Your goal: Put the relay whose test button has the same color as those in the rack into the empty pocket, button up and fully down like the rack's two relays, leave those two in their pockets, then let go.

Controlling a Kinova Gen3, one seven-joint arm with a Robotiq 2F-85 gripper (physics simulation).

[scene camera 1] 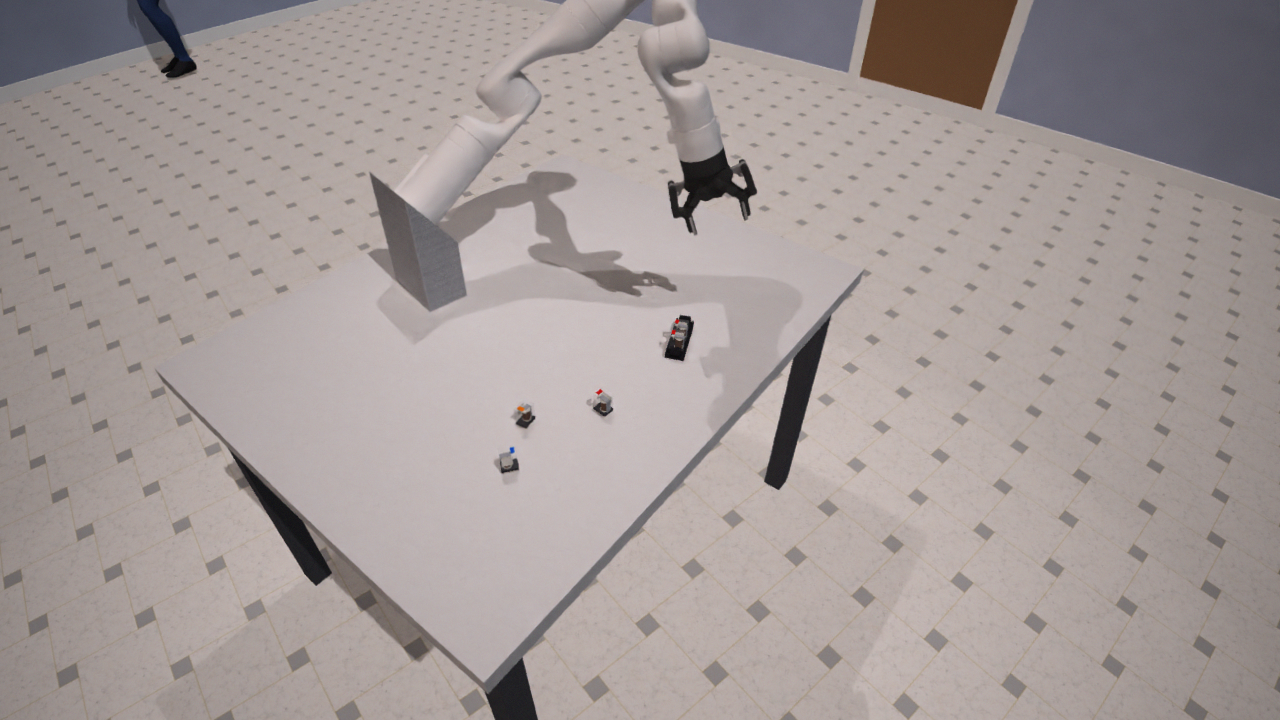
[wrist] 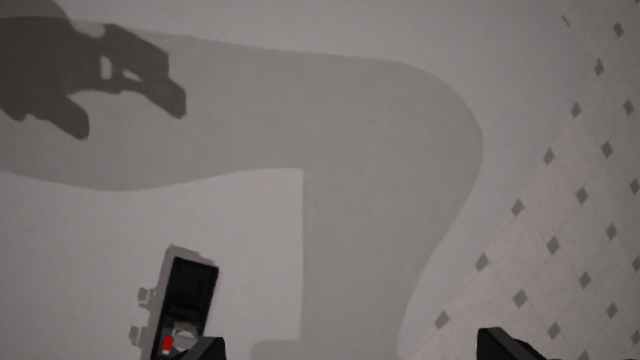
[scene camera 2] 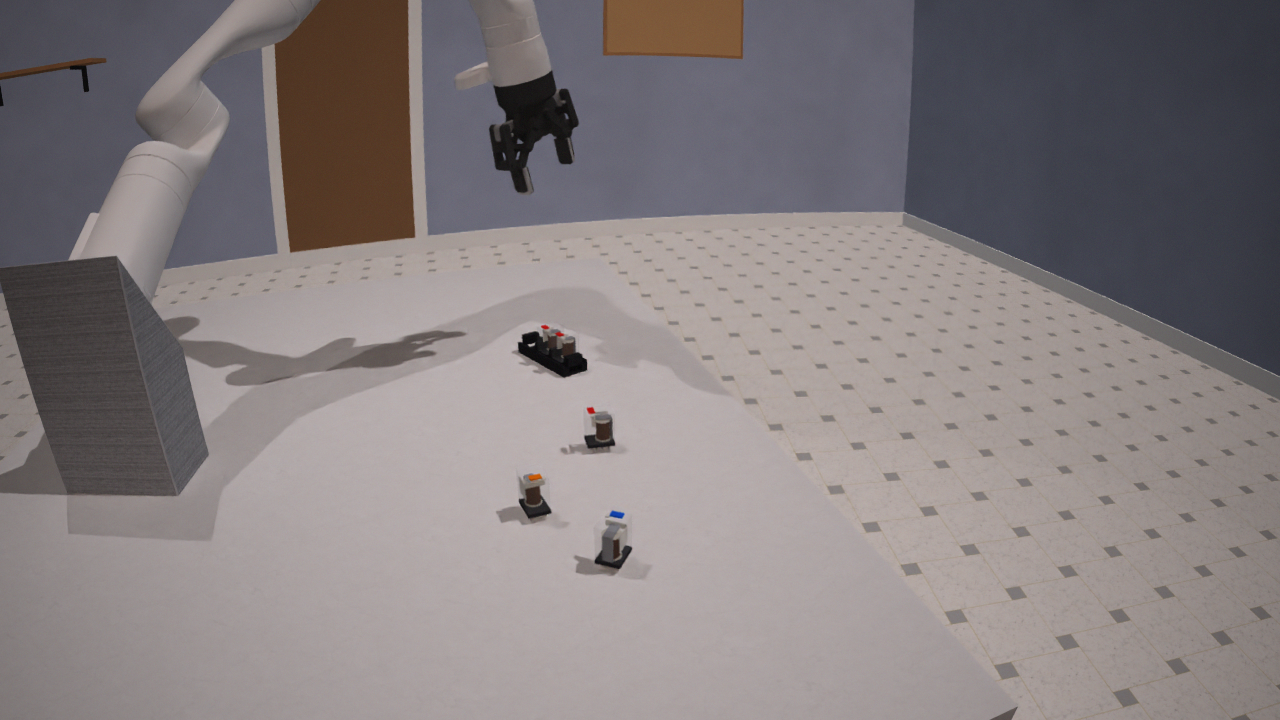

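Note:
The black rack point(scene camera 1: 674, 355) point(scene camera 2: 540, 360) point(wrist: 209, 294) holds two upright relays with red buttons; one rack relay point(wrist: 184, 341) shows in the wrist view. Its empty pocket point(wrist: 189, 285) is at the far end. A loose relay with a red button point(scene camera 1: 604, 402) point(scene camera 2: 602, 429) stands upright on the table. A relay with an orange button point(scene camera 1: 526, 415) point(scene camera 2: 533, 494) and a relay with a blue button point(scene camera 1: 508, 461) point(scene camera 2: 613, 542) also stand upright. My gripper point(scene camera 1: 720, 223) point(scene camera 2: 546, 175) point(wrist: 350, 342) is open and empty, high above the table beyond the rack. The loose relays do not show in the wrist view.
The white table point(scene camera 1: 375, 429) point(scene camera 2: 358, 608) carries the arm's grey wedge-shaped base block point(scene camera 1: 429, 268) point(scene camera 2: 98, 385) on its left side. The rack stands near the table's right edge, with tiled floor point(wrist: 550, 275) beyond it. The arm's shadow lies across the table beyond the rack.

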